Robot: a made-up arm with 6 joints.
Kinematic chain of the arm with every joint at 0, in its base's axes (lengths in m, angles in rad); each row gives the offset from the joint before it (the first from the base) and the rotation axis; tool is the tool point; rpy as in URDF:
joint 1: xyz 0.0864 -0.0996 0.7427 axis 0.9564 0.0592 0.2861
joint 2: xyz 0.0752 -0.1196 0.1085 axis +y
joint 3: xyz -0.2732 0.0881 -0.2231 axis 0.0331 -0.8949 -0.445
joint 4: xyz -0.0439 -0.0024 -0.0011 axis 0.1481 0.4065 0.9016
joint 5: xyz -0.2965 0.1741 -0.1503 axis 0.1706 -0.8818 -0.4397
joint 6: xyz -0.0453 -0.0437 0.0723 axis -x
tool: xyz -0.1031 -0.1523 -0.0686 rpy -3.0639 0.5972 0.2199
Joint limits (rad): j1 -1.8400..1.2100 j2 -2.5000..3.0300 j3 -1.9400..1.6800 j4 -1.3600..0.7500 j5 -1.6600..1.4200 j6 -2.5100..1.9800
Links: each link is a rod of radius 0.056 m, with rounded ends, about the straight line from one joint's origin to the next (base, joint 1, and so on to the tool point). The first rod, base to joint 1, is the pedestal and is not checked.
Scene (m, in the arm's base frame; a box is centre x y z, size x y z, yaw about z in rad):
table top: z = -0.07
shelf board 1: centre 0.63 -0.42 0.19 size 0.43 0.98 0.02 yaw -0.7
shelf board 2: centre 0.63 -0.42 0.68 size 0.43 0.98 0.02 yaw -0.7
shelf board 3: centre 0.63 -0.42 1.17 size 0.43 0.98 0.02 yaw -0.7
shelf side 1: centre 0.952 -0.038 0.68 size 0.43 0.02 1 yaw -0.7
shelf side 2: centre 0.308 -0.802 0.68 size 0.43 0.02 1 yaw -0.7
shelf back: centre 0.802 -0.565 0.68 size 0.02 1.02 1 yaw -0.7
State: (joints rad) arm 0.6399 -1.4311 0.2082 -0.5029 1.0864 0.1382
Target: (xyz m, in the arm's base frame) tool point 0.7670 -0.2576 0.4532
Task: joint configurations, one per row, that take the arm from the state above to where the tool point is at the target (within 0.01 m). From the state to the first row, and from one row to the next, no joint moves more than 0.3 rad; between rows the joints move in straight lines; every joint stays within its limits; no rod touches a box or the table.
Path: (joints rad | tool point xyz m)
1: 0.4959 -1.1623 0.4237 -0.6564 0.9365 0.0711 | 0.6031 0.4328 0.4109
2: 0.3519 -0.8936 0.6392 -0.8100 0.7865 0.0039 | 0.5353 0.3527 0.3811
3: 0.0850 -0.9784 0.5762 -0.8079 0.9449 -0.0531 | 0.6262 0.1976 0.3236
4: -0.1818 -1.0632 0.5132 -0.8057 1.1033 -0.1100 | 0.6958 0.0309 0.3195
5: -0.4487 -1.1480 0.4502 -0.8036 1.2616 -0.1670 | 0.7424 -0.1267 0.3660
6: -0.7155 -1.2329 0.3872 -0.8015 1.4200 -0.2240 | 0.7670 -0.2576 0.4532

